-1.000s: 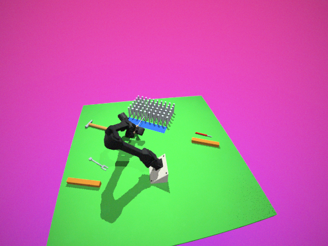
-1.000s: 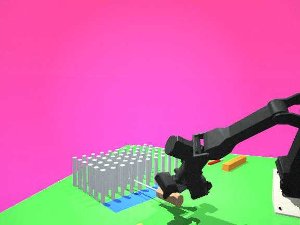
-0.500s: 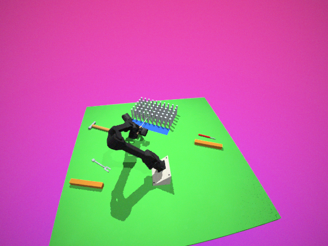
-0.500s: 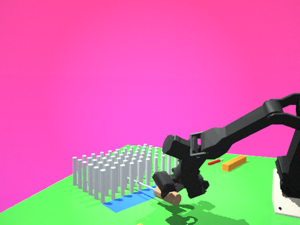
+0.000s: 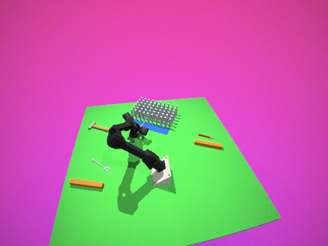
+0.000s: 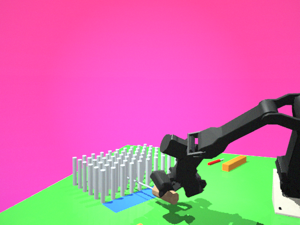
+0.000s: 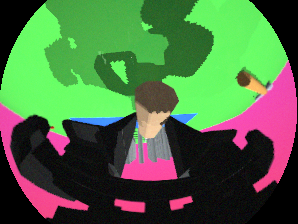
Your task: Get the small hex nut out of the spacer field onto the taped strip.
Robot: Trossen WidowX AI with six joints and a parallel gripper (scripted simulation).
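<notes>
The blue taped strip is 7 cm ahead of my gripper tip, 8 cm to the right of it and 3 cm below it. From my gripper tip the other things lie so: wrench: 29 cm behind, 28 cm to the left, 3 cm below; then hook tool: 9 cm ahead, 5 cm to the right; then hex nut: 24 cm ahead, 12 cm to the right, 3 cm below.
</notes>
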